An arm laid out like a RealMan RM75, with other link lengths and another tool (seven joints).
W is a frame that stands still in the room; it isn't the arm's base.
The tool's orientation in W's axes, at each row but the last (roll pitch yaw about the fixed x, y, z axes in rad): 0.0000, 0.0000, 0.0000; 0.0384, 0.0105, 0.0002; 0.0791, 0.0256, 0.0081; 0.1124, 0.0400, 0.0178; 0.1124, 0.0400, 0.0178; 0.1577, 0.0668, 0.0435; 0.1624, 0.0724, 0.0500; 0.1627, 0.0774, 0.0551; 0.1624, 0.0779, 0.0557
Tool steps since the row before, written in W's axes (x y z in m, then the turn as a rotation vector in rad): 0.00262, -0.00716, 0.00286, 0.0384, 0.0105, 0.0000; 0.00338, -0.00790, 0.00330, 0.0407, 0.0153, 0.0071; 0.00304, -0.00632, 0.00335, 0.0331, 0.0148, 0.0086; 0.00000, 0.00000, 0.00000, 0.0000, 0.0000, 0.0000; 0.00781, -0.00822, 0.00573, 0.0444, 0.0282, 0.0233; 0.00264, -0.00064, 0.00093, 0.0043, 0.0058, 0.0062; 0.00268, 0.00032, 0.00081, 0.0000, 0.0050, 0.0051; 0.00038, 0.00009, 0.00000, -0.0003, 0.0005, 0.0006; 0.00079, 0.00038, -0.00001, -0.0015, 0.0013, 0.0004
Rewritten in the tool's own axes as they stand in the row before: 0.00262, -0.00716, 0.00286, 0.0384, 0.0105, 0.0000; 0.00334, -0.00777, 0.00364, 0.0406, 0.0156, 0.0069; 0.00290, -0.00605, 0.00392, 0.0330, 0.0152, 0.0083; 0.00000, 0.00000, 0.00000, 0.0000, 0.0000, 0.0000; 0.00743, -0.00763, 0.00693, 0.0439, 0.0300, 0.0218; 0.00254, -0.00057, 0.00121, 0.0041, 0.0066, 0.0055; 0.00263, 0.00035, 0.00096, -0.0001, 0.0058, 0.0042; 0.00038, 0.00007, 0.00002, -0.0003, 0.0006, 0.0005; 0.00081, 0.00034, 0.00000, -0.0015, 0.0014, 0.0001
